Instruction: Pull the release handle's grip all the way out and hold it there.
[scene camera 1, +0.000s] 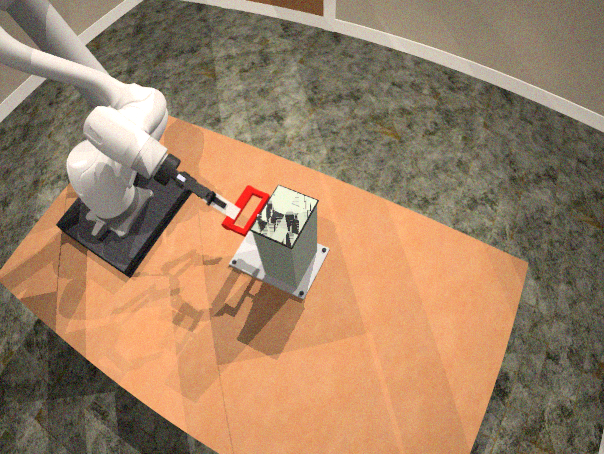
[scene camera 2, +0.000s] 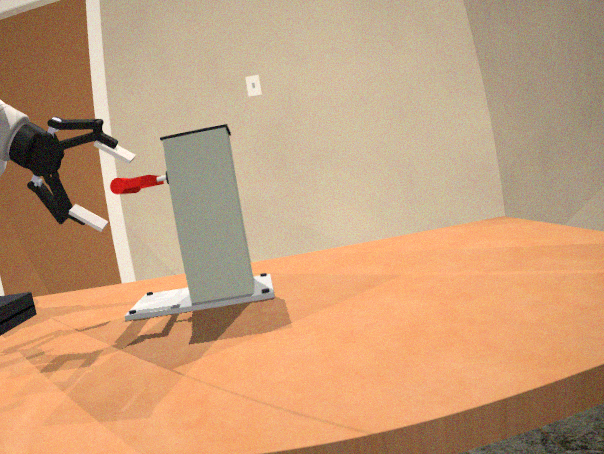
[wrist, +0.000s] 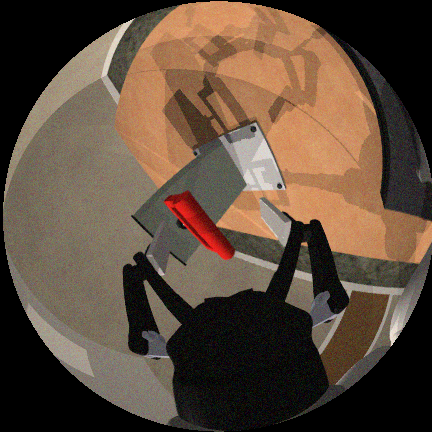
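The red release-handle grip, a rectangular loop, sticks out from the upper part of a grey-green post. It sits close to the post; a short pale stem shows between them in scene camera 2. My gripper is wide open. One pale finger pad is above the grip's outer bar and the other below it, at about the bar's distance from the post. Both pads stand apart from the grip. Nothing is held.
The post stands on a white base plate with dark bolts, on an orange-brown table. The arm's dark base slab lies on the robot's side of the post.
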